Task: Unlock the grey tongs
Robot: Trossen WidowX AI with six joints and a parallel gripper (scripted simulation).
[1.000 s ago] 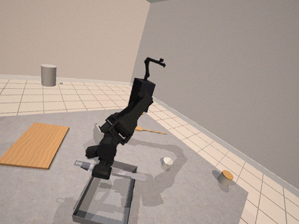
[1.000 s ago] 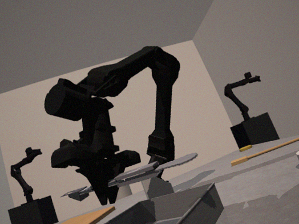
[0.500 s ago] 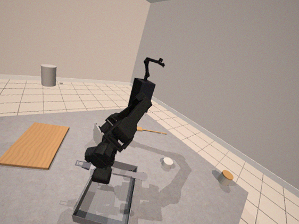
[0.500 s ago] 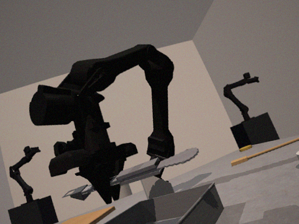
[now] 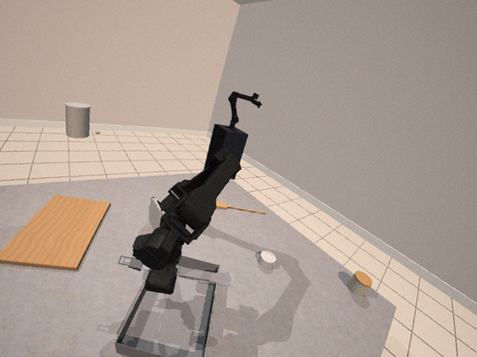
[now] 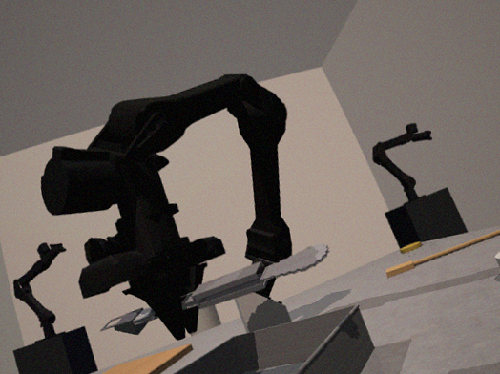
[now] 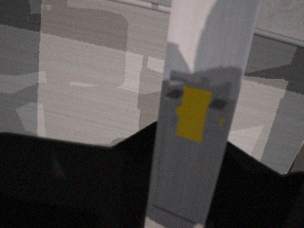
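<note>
My gripper tip is now 370 mm past the wooden board, 280 mm to the left of it and 90 mm above it. The rest, counted from my gripper tip: roasting tin (40 mm ahead, 30 mm to the left, 70 mm below); yellow lock tab (10 mm behind, 20 mm to the right, 40 mm above); white puck (10 mm behind, 420 mm to the left, 80 mm below).
</note>
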